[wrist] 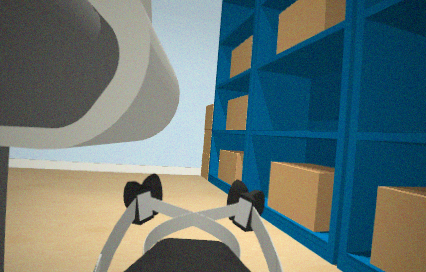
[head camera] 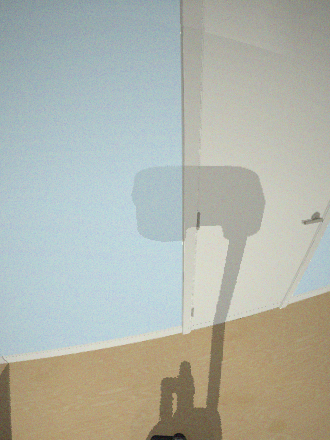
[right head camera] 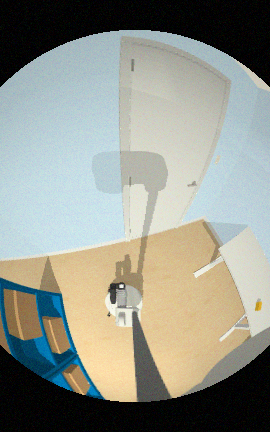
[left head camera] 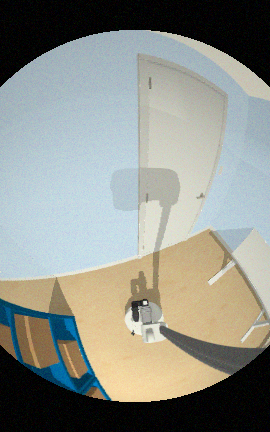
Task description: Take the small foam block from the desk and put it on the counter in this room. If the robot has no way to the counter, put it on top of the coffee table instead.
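Observation:
My gripper (wrist: pixel 195 193), visible. Door (right head camera: pixel 171 105), in sight. Same door (left head camera: pixel 181 115), visible too.

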